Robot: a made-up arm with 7 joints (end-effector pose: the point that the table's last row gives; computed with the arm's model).
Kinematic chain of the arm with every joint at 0, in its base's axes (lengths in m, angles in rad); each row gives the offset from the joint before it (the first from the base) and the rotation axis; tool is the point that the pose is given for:
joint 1: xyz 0 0 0.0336 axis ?
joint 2: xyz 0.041 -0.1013 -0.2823 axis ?
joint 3: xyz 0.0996 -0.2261 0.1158 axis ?
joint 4: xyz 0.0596 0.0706 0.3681 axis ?
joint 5: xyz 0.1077 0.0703 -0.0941 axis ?
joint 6: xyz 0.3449 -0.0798 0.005 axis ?
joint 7: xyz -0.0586 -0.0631 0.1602 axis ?
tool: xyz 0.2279 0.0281 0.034
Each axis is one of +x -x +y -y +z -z.
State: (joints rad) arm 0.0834 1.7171 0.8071 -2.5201 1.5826 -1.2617 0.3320
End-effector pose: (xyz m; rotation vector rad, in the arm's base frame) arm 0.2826 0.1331 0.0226 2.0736 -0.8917 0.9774
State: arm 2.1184 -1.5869 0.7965 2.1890 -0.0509 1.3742 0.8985
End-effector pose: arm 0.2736 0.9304 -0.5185 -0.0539 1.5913 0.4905
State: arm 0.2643 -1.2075 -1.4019 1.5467 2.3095 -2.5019 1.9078
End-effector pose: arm 0.4437 -0.2240 -0.3395 0.8158 0.8634 -2.2341
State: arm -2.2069 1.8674 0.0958 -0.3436 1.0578 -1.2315 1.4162
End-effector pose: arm 0.4685 -0.6261 -0.2905 2.4348 -1.5267 0.8144
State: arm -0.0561 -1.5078 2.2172 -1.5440 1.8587 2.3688 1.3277
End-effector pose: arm -0.1394 -0.0656 -0.6531 -3.0330 -0.2572 0.1235
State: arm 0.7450 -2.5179 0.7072 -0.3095 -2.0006 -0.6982 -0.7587
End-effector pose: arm 0.4745 0.3423 -0.2651 -2.3414 -0.3983 -0.8106
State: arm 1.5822 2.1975 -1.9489 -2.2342 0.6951 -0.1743 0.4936
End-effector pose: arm 0.0889 -0.2339 -0.1940 0.8947 0.0042 -2.1232
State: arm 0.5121 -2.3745 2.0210 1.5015 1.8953 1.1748 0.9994
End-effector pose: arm -0.2404 -0.0792 -0.1544 -0.8520 1.3280 -2.4104
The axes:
joint 1: +x
joint 2: -x
joint 3: -y
joint 4: -x
joint 5: -y
joint 6: -x
joint 7: +y

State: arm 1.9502 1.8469 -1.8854 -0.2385 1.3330 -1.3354 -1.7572
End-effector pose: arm 0.4698 -0.2400 -0.1718 0.4782 -1.0723 -1.5060
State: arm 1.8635 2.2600 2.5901 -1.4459 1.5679 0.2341 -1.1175
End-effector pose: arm 0.0900 -0.2241 -0.1699 -1.8593 1.0817 0.0789
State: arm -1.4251 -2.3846 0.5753 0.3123 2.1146 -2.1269 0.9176
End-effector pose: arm -0.2543 -0.8497 0.4175 -0.1979 -1.5301 1.6262
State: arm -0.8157 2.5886 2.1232 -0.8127 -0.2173 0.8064 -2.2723
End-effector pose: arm -0.5364 -0.1892 -0.1996 1.5487 0.5649 2.4906
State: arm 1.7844 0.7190 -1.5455 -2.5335 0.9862 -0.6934 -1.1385
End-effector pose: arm 0.0640 0.2513 -0.1240 -0.3933 0.6793 -2.8280
